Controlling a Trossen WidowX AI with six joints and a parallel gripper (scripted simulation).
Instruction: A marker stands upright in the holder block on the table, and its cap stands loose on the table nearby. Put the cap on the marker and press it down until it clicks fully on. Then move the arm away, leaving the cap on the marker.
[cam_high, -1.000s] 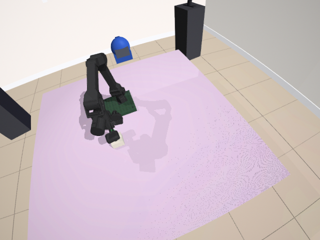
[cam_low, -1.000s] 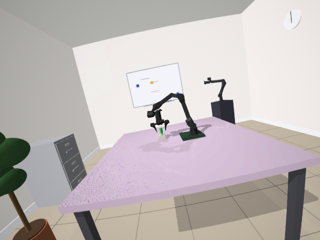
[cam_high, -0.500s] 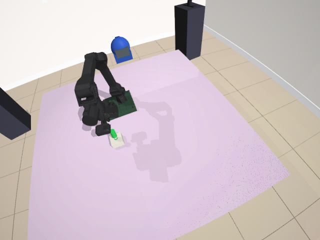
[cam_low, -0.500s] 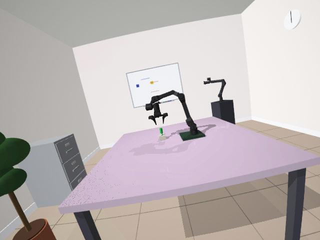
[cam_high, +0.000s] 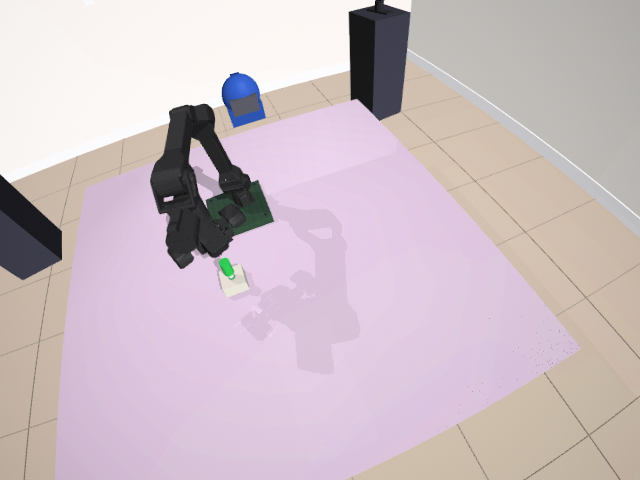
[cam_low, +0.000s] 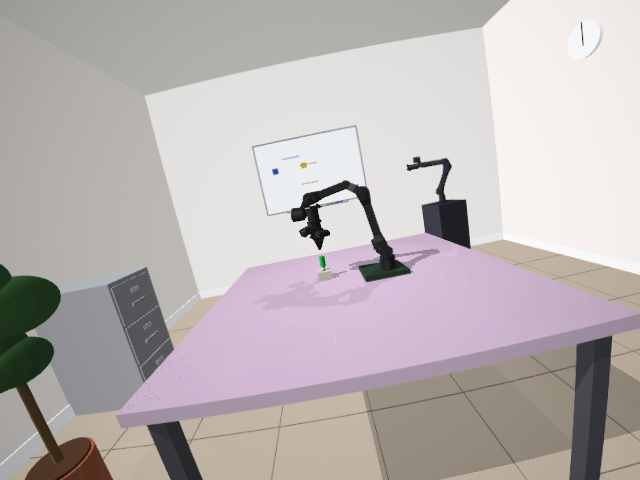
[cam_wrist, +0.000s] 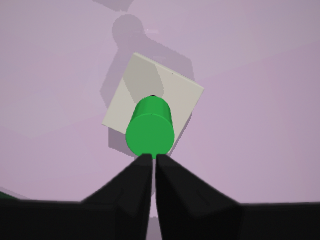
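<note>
Now: the green cap 6 cm below my gripper tip. The rest, counted from my gripper tip: green marker (7 cm below); holder block (13 cm below).
</note>
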